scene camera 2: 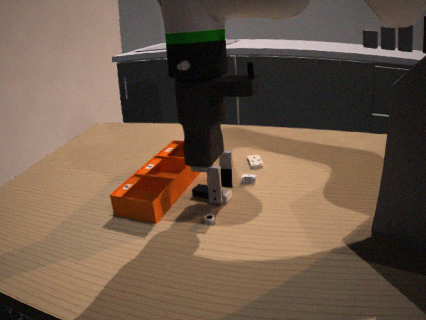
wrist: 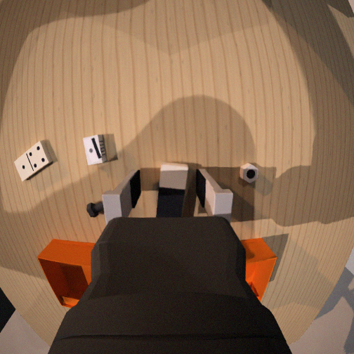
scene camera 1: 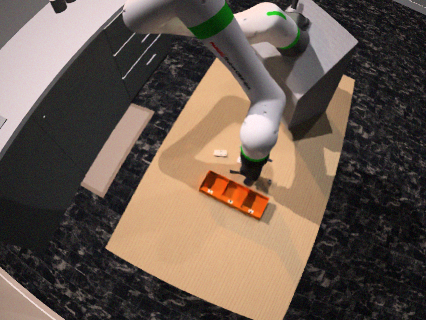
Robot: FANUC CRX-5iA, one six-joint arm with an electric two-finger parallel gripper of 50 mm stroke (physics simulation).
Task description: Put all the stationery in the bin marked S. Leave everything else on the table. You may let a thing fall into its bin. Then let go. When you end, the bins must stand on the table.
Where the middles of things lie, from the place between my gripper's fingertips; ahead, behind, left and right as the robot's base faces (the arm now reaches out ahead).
Right now the black-and-white eraser point(wrist: 172, 178) is 20 mm ahead of my hand. Also, from my hand: orange three-part bin point(scene camera 2: 148, 194): 110 mm ahead, 30 mm to the right, 10 mm above; white domino point(wrist: 37, 156): 40 mm behind, 140 mm to the right.
